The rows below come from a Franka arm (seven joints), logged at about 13 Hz.
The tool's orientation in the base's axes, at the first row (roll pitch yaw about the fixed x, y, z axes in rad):
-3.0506, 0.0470, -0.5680
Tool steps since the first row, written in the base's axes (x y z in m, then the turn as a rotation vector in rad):
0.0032, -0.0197, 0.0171, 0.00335, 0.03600, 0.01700
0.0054, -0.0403, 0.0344, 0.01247, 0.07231, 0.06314
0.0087, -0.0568, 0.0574, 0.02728, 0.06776, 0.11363
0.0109, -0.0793, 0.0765, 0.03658, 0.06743, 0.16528
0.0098, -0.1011, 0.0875, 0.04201, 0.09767, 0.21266
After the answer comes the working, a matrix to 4 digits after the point.
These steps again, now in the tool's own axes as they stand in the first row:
0.0125, 0.0132, -0.0190, -0.01732, -0.03349, -0.01322
0.0246, 0.0277, -0.0383, -0.03132, -0.07299, -0.05533
0.0352, 0.0377, -0.0628, -0.01878, -0.08175, -0.10588
0.0482, 0.0536, -0.0841, -0.01320, -0.09118, -0.15721
0.0585, 0.0714, -0.0972, -0.02710, -0.12373, -0.20121

The tool's axes in the first row as the columns of a matrix, in the base's axes (rounded; the answer above uses it unrounded):
0.8420, -0.5393, 0.0094
-0.5374, -0.8372, 0.1018
-0.0470, -0.0908, -0.9948

